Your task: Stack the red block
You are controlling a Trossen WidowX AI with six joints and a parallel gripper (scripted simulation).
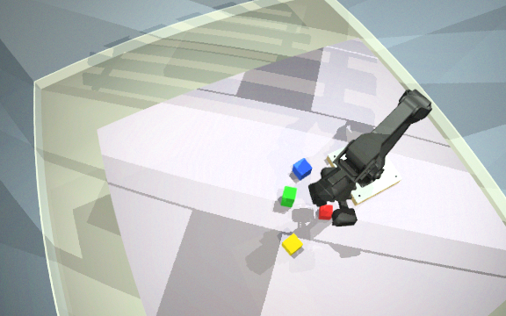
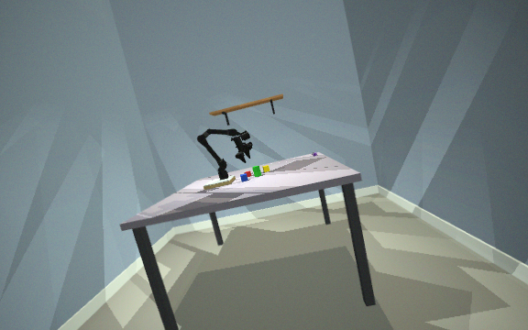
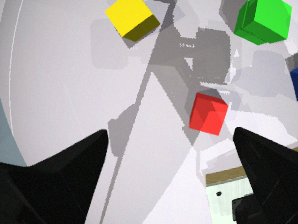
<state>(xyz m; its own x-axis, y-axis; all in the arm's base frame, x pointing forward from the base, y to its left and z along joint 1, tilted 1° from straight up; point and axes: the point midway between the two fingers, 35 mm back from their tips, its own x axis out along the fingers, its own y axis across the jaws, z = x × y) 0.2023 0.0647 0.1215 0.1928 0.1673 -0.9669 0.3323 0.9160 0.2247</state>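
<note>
Right now my gripper tip is 10 cm above the red block, 3 cm to the left of it and 2 cm past it. The rest, counted from my gripper tip: yellow block 13 cm ahead, 10 cm below, 2 cm to the left; then purple block 58 cm ahead, 32 cm to the left, 11 cm below; then blue block 20 cm to the right, 10 cm below, 3 cm behind.
</note>
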